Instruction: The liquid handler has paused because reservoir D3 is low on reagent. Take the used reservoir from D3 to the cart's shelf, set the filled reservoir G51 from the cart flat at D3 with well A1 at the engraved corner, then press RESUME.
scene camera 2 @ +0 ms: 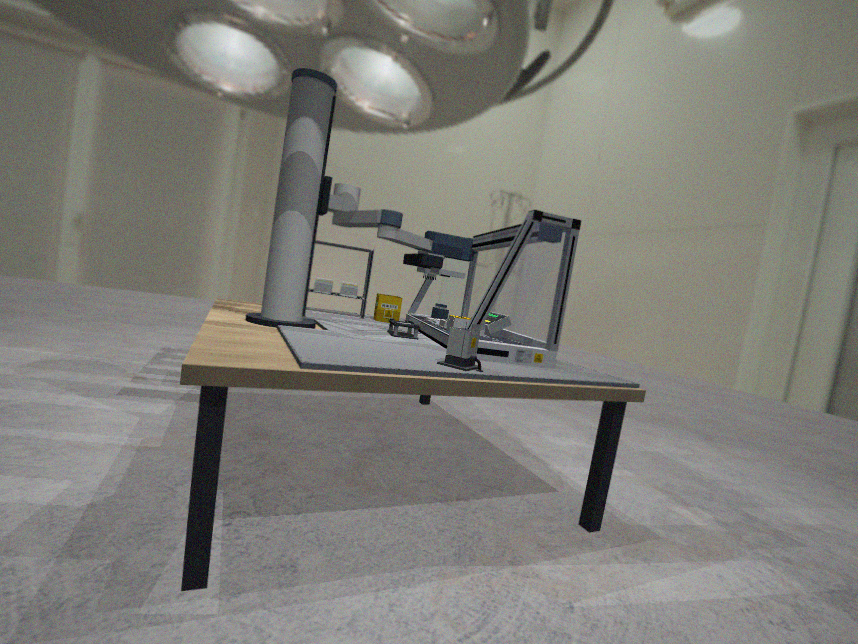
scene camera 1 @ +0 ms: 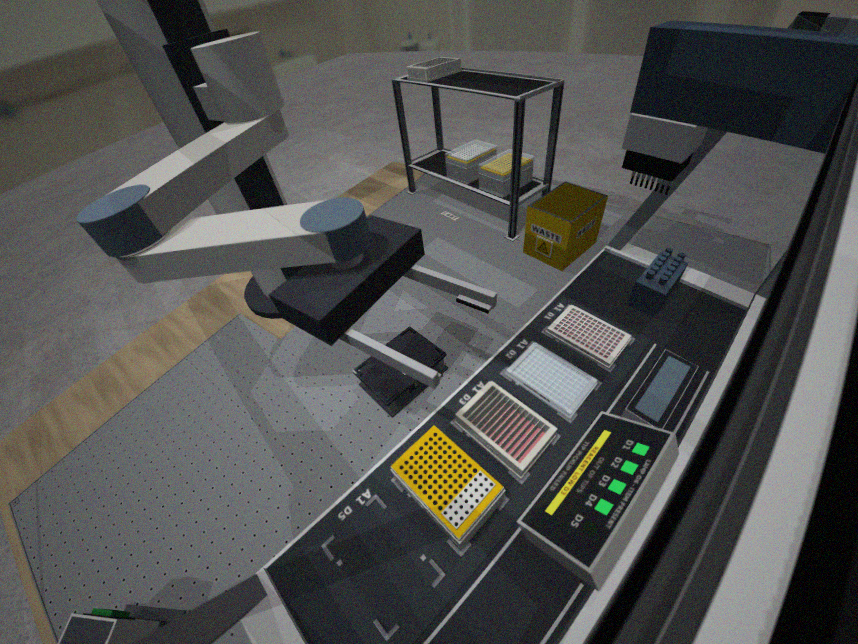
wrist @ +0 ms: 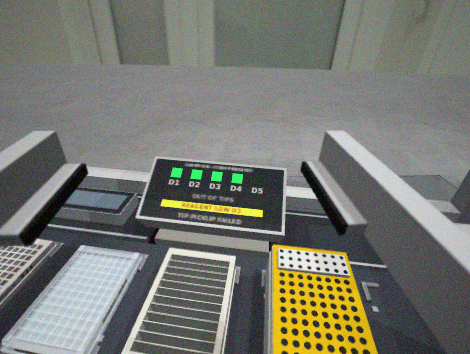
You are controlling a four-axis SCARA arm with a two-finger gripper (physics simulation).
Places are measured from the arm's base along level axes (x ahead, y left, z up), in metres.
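Where they show: gripper, fingertip midpoint: [scene camera 2: 456,275] [scene camera 1: 468,337] [wrist: 197,150]; arm's base at its link origin: [scene camera 2: 281,323].
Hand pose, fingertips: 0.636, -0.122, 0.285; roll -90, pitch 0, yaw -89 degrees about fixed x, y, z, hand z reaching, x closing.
Each offset is from my fingertips to the top centre of the thing, as dx, dy, dz. "pt": to the spot under its first point.
The used reservoir {+0.045, +0.021, -0.189} [scene camera 1: 505,427] [wrist: 226,300], a pale-rimmed tray with parallel troughs, sits at D3. Red liquid shows in scene camera 1. My gripper [scene camera 1: 462,339] [wrist: 197,150] is open and empty, off the deck's side in scene camera 1, above a black stand. The cart {pt -0.191, +0.552, -0.084} [scene camera 1: 517,173] stands at the back. A pale box-like item {-0.518, +0.711, +0.109} [scene camera 1: 433,67] lies on its top; no G51 label is readable. The status panel {pt +0.188, -0.024, -0.147} [scene camera 1: 599,492] [wrist: 212,195] shows REAGENT LOW D3 lit yellow and green lamps for D1 to D4. No RESUME label is readable.
A yellow tip rack {+0.021, -0.100, -0.156} [scene camera 1: 447,478] [wrist: 320,310] stands at D4, a clear plate {+0.069, +0.143, -0.206} [scene camera 1: 553,377] [wrist: 75,297] at D2, a red-welled plate {+0.093, +0.265, -0.206} [scene camera 1: 589,334] at D1. Two tip boxes stand on the cart's lower shelf. Also present: yellow waste bin {-0.068, +0.574, -0.137} [scene camera 1: 564,225], black stand [scene camera 1: 398,374], pipette head {+0.096, +0.467, +0.107} [scene camera 1: 658,149].
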